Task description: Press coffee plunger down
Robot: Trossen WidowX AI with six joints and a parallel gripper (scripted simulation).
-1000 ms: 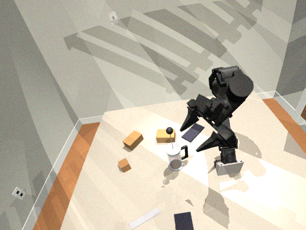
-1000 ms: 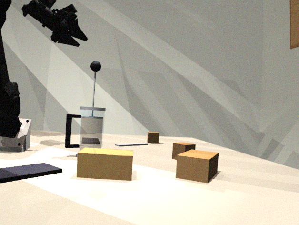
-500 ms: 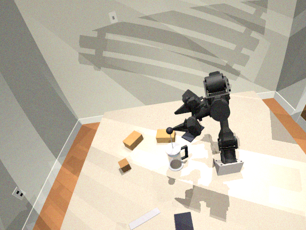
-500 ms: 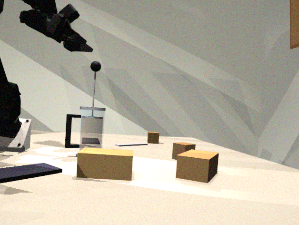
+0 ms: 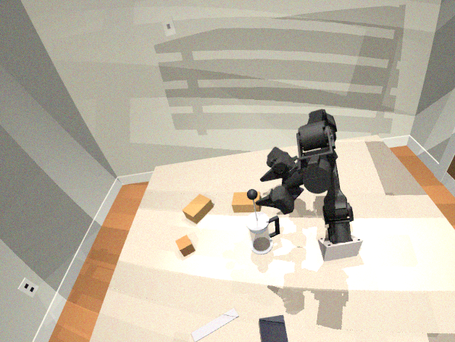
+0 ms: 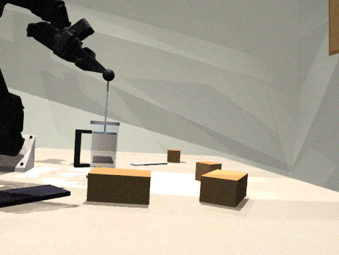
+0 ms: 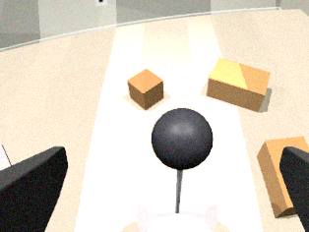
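The glass coffee press is 150 mm below my gripper tip and 10 mm to the right of it.
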